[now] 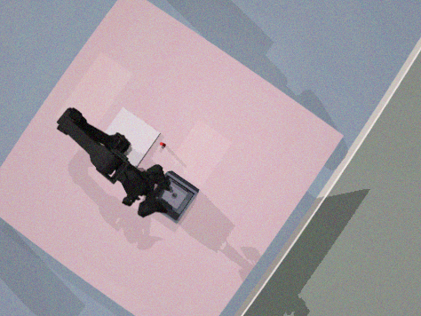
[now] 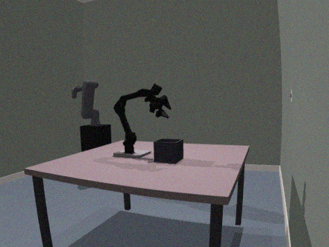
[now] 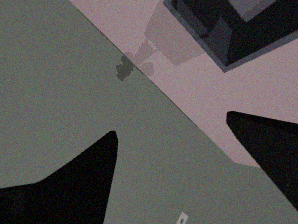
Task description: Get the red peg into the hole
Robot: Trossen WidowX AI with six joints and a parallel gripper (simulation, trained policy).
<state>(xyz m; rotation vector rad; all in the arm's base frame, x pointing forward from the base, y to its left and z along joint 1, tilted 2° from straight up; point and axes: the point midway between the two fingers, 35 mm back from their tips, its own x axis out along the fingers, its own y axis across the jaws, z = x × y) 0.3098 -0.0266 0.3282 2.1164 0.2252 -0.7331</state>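
Right now the red peg is 18 cm behind my gripper tip, 14 cm to the left of it and 28 cm below it.
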